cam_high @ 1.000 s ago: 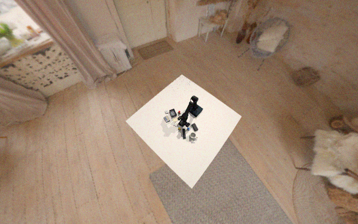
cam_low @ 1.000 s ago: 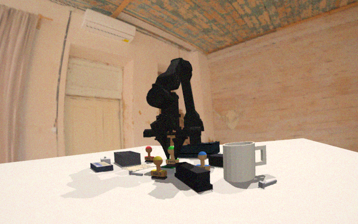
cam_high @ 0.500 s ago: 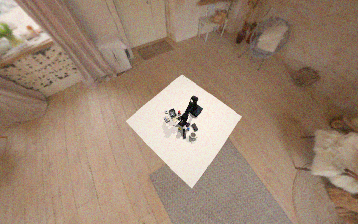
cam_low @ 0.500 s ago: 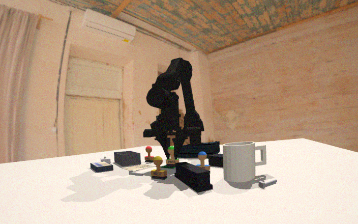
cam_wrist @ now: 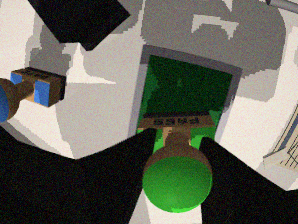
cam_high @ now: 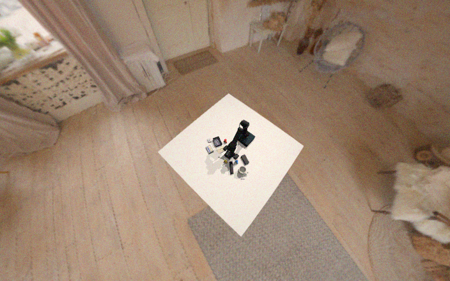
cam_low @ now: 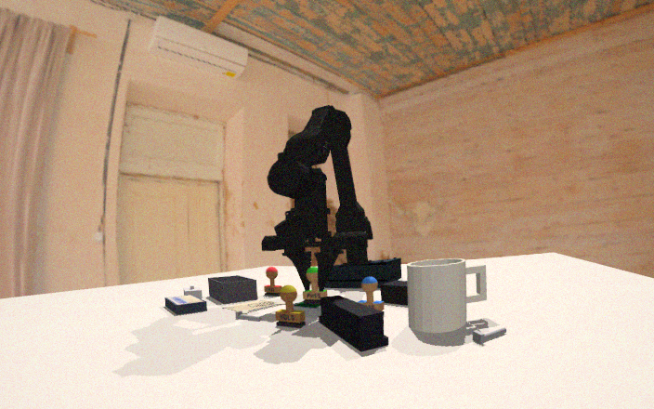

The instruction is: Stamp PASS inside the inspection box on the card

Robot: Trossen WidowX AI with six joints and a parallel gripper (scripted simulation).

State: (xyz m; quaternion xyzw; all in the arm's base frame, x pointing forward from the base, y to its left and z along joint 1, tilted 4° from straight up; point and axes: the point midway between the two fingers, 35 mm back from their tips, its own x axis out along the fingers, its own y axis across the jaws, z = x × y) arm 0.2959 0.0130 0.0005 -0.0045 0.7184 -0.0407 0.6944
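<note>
The green ink pad lies 30 mm below my gripper tip. The rest, counted from my gripper tip: blue-knobbed stamp (20 mm ahead, 100 mm to the left, 20 mm below); then cream card (10 mm ahead, 130 mm to the right, 40 mm below); then yellow-knobbed HOLD stamp (90 mm ahead, 20 mm below).
</note>
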